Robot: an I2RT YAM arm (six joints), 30 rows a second.
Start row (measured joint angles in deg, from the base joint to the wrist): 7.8 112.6 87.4 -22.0 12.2 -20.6
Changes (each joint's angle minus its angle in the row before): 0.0 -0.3 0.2 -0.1 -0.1 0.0; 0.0 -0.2 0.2 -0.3 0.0 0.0; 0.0 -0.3 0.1 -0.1 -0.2 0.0; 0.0 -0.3 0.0 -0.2 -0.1 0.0; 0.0 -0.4 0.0 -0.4 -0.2 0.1; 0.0 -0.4 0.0 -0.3 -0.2 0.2; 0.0 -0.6 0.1 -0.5 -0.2 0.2; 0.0 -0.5 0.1 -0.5 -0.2 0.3; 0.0 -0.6 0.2 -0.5 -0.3 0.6
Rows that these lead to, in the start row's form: 7.8 112.3 87.6 -22.1 12.1 -20.6; 7.8 112.1 87.8 -22.4 12.1 -20.6; 7.8 111.8 87.9 -22.5 11.9 -20.6; 7.8 111.5 87.9 -22.7 11.8 -20.6; 7.8 111.1 87.9 -23.1 11.6 -20.5; 7.8 110.7 87.9 -23.4 11.4 -20.3; 7.8 110.1 88.0 -23.9 11.2 -20.1; 7.8 109.6 88.1 -24.4 11.0 -19.8; 7.8 109.0 88.3 -24.9 10.7 -19.2
